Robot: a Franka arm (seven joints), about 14 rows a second.
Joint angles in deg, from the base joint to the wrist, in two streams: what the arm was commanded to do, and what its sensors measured. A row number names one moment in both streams.
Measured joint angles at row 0:
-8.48 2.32 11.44 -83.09 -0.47 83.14 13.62
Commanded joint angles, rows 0 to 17:
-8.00 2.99 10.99 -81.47 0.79 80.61 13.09
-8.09 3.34 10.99 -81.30 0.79 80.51 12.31
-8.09 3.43 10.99 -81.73 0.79 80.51 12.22
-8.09 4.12 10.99 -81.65 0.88 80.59 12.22
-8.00 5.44 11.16 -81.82 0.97 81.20 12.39
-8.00 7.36 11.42 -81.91 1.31 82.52 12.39
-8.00 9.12 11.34 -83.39 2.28 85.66 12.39
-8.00 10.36 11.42 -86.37 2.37 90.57 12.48
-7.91 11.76 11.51 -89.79 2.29 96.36 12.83
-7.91 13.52 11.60 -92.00 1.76 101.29 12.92
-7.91 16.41 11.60 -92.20 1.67 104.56 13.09
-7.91 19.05 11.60 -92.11 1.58 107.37 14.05
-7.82 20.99 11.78 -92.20 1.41 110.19 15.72
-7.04 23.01 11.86 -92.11 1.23 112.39 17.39
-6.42 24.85 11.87 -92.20 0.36 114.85 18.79
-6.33 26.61 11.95 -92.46 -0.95 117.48 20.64
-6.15 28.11 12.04 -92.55 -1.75 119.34 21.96
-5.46 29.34 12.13 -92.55 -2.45 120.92 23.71
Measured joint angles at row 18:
-6.49 27.35 11.83 -93.07 -0.35 118.32 19.43
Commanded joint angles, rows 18 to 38:
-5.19 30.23 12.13 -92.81 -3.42 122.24 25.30
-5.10 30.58 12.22 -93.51 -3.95 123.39 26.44
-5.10 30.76 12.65 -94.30 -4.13 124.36 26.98
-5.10 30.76 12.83 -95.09 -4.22 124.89 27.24
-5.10 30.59 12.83 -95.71 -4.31 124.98 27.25
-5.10 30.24 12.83 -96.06 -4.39 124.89 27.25
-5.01 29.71 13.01 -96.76 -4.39 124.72 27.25
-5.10 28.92 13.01 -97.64 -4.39 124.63 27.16
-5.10 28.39 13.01 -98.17 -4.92 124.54 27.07
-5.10 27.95 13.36 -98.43 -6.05 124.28 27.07
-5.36 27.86 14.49 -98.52 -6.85 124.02 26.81
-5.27 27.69 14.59 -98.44 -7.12 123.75 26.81
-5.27 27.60 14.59 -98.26 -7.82 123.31 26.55
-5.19 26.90 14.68 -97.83 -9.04 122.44 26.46
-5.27 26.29 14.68 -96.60 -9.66 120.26 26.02
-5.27 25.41 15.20 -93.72 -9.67 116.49 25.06
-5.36 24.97 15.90 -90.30 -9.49 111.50 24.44
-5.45 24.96 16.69 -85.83 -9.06 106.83 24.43
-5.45 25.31 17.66 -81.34 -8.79 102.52 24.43
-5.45 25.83 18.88 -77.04 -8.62 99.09 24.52
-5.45 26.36 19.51 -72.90 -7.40 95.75 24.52
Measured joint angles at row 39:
-5.27 25.03 17.65 -82.04 -8.37 102.73 25.07
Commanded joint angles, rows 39 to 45:
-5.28 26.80 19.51 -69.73 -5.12 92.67 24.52
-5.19 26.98 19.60 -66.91 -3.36 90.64 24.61
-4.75 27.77 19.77 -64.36 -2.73 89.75 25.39
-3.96 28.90 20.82 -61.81 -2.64 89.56 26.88
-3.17 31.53 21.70 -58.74 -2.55 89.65 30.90
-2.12 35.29 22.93 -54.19 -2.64 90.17 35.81
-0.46 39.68 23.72 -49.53 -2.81 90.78 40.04
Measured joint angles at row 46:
-3.75 29.23 22.02 -62.30 -3.13 91.54 32.19
